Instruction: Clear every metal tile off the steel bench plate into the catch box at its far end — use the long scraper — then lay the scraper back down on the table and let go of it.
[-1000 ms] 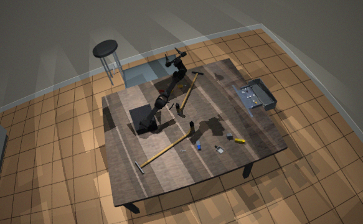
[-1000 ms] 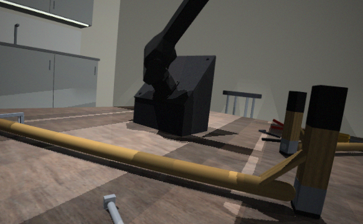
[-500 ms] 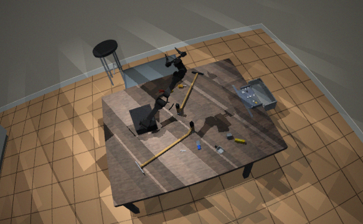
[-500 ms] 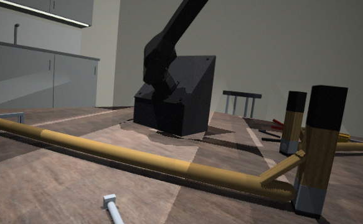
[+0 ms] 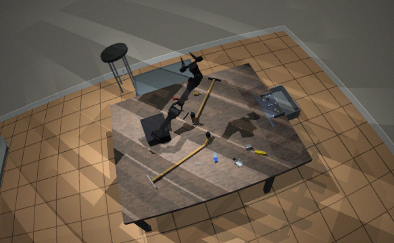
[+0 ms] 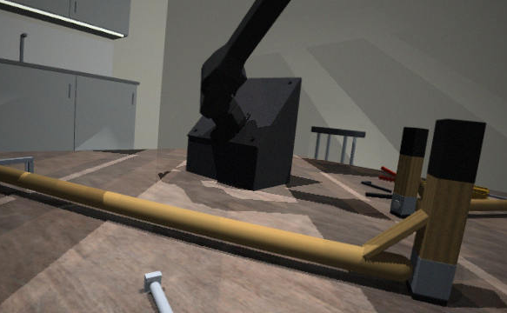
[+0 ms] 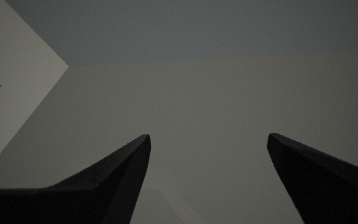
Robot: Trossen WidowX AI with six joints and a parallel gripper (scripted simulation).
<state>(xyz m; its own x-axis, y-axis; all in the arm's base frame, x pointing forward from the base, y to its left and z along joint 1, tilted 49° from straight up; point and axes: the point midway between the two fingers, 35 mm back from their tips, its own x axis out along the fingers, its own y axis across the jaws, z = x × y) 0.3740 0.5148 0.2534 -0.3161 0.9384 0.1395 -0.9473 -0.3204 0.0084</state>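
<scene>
Now: the blue piece 2 cm ahead of my gripper tip, 49 cm to the right of it and 68 cm below it. The rest, counted from my gripper tip: yellow screwdriver 6 cm ahead, 25 cm to the left, 67 cm below; yellow tape ring 6 cm behind, 23 cm to the left, 68 cm below; red-handled tool 13 cm behind, 25 cm to the left, 68 cm below.
</scene>
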